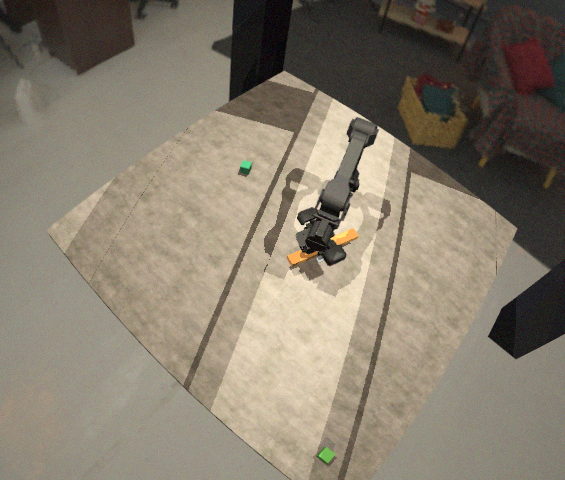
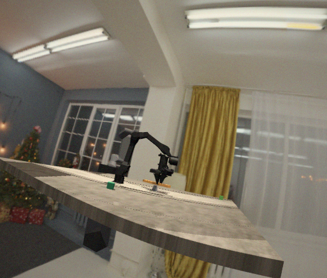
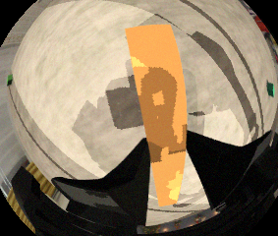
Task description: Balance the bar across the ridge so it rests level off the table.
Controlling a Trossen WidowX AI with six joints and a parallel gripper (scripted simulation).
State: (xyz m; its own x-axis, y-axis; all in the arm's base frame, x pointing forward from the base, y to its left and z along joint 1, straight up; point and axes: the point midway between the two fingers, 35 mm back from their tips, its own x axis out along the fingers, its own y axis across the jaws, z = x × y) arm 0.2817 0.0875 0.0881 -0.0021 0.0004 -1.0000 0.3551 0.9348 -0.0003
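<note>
Now: the bar 30 mm behind my gripper tip and 10 mm to the left of it.
</note>
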